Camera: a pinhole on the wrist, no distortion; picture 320 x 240 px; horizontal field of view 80.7 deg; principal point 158.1 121.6 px. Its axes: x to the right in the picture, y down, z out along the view. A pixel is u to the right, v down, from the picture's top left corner.
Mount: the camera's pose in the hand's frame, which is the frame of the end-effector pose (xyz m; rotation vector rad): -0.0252 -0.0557 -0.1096 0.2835 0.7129 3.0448
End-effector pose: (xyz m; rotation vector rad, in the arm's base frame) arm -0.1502 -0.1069 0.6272 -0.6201 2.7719 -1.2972
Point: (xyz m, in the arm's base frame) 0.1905 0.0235 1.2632
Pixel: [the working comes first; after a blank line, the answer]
In the camera's frame: 0.1584 0.2513 -0.5438

behind the camera
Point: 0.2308 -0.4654 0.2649
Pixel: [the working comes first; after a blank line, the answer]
In the camera's frame: 0.3641 0.3014 0.5482

283 225
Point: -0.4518 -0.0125 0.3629
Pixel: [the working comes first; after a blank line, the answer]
In the camera's frame: -0.1809 -0.2888 0.3604

outside the picture
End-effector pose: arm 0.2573 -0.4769 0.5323 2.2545 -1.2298 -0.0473
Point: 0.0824 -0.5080 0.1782
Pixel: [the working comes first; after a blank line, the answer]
In the camera's frame: 0.2143 0.1775 0.4045

258 204
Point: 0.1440 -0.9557 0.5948
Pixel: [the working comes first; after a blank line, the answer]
In the camera's frame: -0.2735 -0.1845 0.4986

55 52
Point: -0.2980 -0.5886 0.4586
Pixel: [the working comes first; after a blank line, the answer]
In the camera's frame: 0.3091 -0.2795 0.5140

271 19
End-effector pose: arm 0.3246 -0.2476 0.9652 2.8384 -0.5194 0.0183
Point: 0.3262 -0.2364 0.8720
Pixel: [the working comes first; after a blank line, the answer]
In the camera's frame: 0.0182 0.0677 0.1861

177 190
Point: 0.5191 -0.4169 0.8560
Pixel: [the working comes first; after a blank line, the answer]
In the camera's frame: -0.2067 0.0190 0.3169

35 133
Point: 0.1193 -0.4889 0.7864
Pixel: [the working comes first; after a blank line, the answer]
In the camera's frame: 0.1661 -0.1199 0.4245

232 68
